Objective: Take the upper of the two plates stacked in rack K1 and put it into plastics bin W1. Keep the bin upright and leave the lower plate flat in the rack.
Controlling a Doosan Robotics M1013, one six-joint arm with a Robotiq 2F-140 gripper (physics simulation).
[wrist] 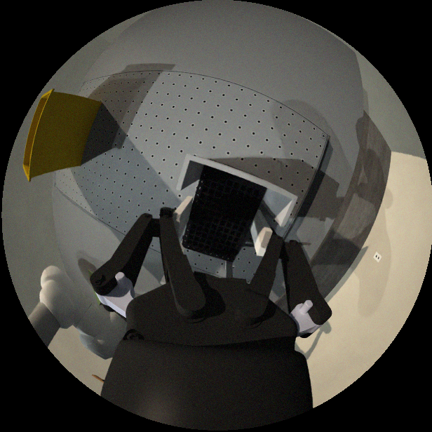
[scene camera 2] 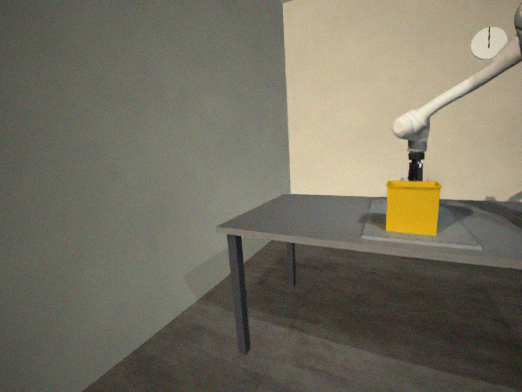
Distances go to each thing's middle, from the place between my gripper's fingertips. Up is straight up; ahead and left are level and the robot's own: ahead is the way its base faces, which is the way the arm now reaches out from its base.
Labels:
I see the black gridded plate (wrist: 224, 205) 1 cm behind my hand. The rest, counted from my hand: yellow bin W1 (scene camera 2: 412, 206) (43 cm to the left, 4 cm ahead, 4 cm above).

